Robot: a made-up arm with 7 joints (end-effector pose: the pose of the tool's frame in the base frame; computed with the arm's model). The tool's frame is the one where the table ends. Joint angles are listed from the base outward.
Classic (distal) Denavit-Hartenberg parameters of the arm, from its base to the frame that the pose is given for. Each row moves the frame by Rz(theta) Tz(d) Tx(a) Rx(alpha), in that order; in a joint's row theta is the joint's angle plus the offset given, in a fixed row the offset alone. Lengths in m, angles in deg.
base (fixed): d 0.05, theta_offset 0, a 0, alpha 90
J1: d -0.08, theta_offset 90, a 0.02, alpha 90
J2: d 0.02, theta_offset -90, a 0.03, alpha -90
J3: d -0.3, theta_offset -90, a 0.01, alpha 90
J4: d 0.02, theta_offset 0, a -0.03, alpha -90
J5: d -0.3, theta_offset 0, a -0.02, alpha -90
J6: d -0.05, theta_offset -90, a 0.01, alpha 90
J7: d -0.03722, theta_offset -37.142, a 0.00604, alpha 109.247
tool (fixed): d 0.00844, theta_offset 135.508, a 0, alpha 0
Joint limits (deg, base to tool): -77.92..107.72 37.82..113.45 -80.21..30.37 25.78..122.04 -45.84..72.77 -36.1..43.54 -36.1..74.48
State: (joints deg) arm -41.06 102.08 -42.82 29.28 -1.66 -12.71 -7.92
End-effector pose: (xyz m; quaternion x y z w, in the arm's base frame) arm 0.0603 0.6469 0.0206 -0.7683 -0.5010 0.1088 0.3832
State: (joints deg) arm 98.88 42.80 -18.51 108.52 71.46 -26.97 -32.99
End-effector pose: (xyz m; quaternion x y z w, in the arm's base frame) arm 0.1254 0.1474 0.3349 0.0933 -0.5070 0.0313 0.8563
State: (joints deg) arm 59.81 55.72 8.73 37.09 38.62 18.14 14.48
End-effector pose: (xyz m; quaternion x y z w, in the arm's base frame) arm 0.3503 0.5193 0.1196 0.2176 0.3755 0.1281 0.8918
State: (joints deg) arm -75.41 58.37 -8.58 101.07 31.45 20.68 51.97
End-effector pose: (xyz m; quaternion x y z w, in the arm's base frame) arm -0.0741 0.2341 -0.2860 0.2151 0.5400 -0.7897 0.1961
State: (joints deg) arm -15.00 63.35 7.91 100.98 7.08 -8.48 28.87
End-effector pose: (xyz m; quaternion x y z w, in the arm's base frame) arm 0.2769 0.3026 -0.1263 0.8569 0.2415 -0.1418 0.4327
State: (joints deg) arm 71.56 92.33 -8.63 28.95 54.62 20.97 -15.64
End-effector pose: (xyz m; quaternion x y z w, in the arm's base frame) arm 0.0558 0.6354 0.2395 -0.0355 0.4436 0.5020 0.7416
